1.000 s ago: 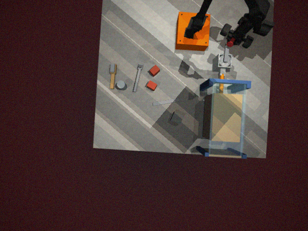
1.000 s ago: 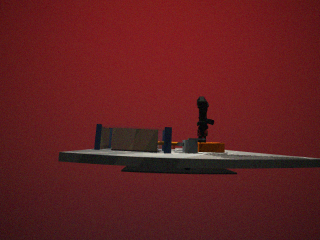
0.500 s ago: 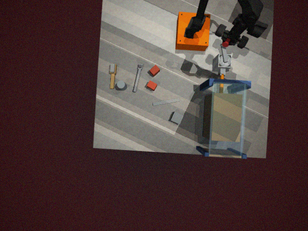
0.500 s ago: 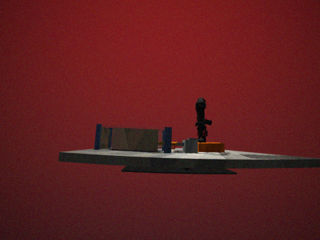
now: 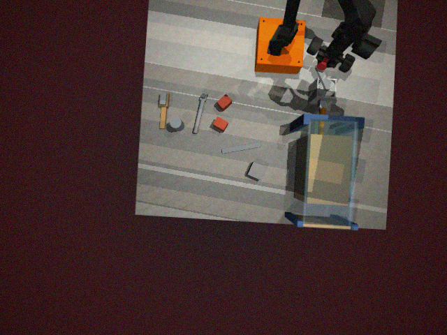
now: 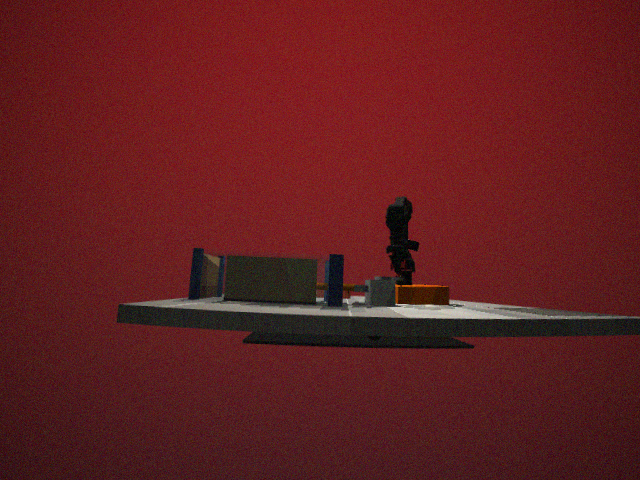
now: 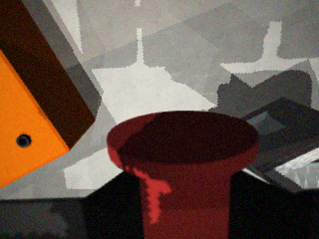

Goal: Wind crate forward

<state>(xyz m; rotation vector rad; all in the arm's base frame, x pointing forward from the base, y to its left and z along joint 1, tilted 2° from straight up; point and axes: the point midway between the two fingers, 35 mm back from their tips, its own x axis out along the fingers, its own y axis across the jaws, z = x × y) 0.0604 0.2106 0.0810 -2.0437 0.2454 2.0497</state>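
My gripper tip is now 3 cm short of the grey crank handle, 2 cm to the right of it and 1 cm above it. Round my gripper tip: winch (8 cm below, 6 cm ahead, 5 cm to the left); then red knob (2 cm above); then blue frame (23 cm ahead, 9 cm to the left, 1 cm below).
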